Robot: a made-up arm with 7 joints.
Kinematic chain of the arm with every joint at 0, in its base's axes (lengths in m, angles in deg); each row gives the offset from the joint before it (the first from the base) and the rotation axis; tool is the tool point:
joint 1: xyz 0 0 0.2 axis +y
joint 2: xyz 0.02 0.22 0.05 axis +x
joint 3: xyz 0.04 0 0.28 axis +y
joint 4: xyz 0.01 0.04 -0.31 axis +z
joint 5: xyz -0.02 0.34 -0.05 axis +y
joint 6: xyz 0.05 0 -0.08 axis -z
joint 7: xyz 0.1 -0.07 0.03 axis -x
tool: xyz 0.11 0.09 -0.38
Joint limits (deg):
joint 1: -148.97..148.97
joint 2: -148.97..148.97
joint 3: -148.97..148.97
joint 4: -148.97..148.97
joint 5: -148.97..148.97
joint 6: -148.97..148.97
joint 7: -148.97..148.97
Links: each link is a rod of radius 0.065 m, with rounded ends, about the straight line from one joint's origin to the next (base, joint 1, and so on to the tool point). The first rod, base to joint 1, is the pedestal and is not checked.
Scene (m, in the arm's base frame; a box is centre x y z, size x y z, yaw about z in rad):
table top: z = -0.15
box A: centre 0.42 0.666 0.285 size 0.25 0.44 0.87 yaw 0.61
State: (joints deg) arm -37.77 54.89 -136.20 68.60 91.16 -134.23 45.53
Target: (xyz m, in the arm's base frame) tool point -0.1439 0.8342 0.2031
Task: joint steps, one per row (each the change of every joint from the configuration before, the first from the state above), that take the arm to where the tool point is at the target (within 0.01 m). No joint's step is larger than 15 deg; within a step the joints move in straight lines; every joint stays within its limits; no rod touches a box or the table.
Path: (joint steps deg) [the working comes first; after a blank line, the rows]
Joints at the target: -46.78 67.85 -56.65 48.17 105.38 -148.97 59.44
Straight joint move there: touches box A.

1: -0.77 10.53 9.56 -14.91 2.32 -1.68 7.16
2: -0.77 10.53 9.55 -14.91 2.33 -1.68 7.17
3: -0.76 10.53 9.56 -14.91 2.32 -1.68 7.16
4: -0.77 10.53 9.56 -14.91 2.33 -1.68 7.17
5: -0.77 10.54 9.55 -14.91 2.32 -1.67 7.16
6: -0.77 10.53 9.56 -14.91 2.33 -1.68 7.16
7: -0.88 -10.05 4.44 13.80 0.05 -0.94 -5.81
8: -0.88 -10.04 4.45 13.81 0.06 -0.93 -5.82
9: -0.88 -10.05 4.44 13.81 0.05 -0.93 -5.81
10: -0.88 -10.05 4.44 13.80 0.05 -0.94 -5.82
11: -0.88 -10.04 4.44 13.81 0.06 -0.93 -5.81

